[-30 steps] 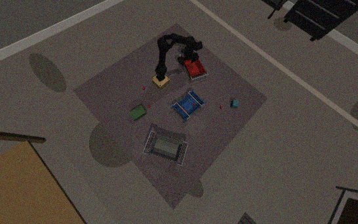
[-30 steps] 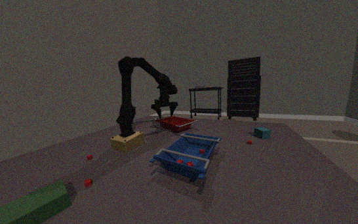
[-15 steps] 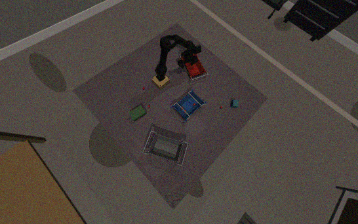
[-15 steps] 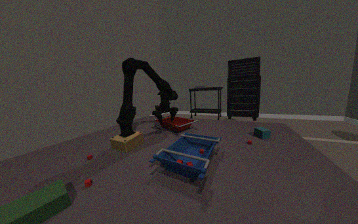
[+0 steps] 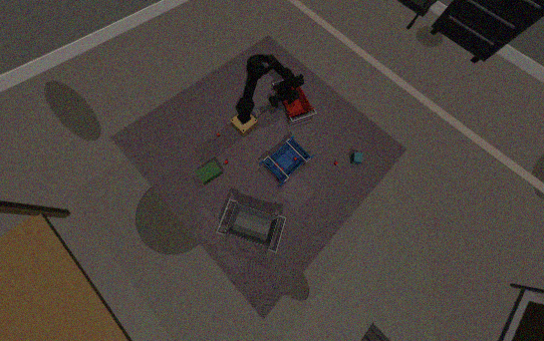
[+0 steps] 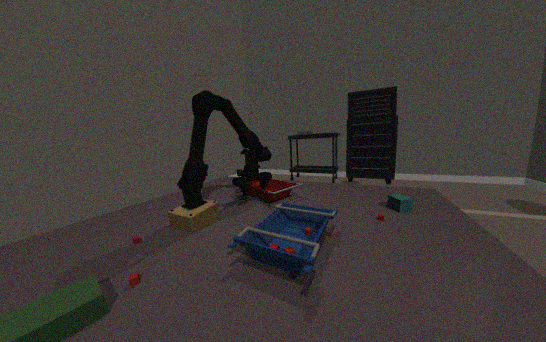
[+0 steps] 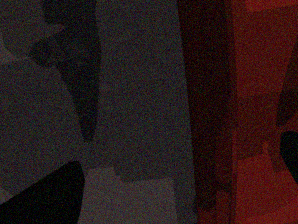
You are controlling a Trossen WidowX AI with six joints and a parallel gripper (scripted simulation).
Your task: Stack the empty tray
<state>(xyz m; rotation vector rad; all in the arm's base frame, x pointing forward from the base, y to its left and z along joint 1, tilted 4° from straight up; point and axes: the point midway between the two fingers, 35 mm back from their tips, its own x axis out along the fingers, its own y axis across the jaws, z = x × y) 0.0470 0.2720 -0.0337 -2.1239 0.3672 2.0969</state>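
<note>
Now: gripper tip 7 cm to the right of the red tray, 3 cm below it and 2 cm short of it. Also, from my gripper tip: teal block 57 cm ahead, 13 cm to the left, 1 cm above; then green block 63 cm to the right, 11 cm ahead, 1 cm above.
</note>
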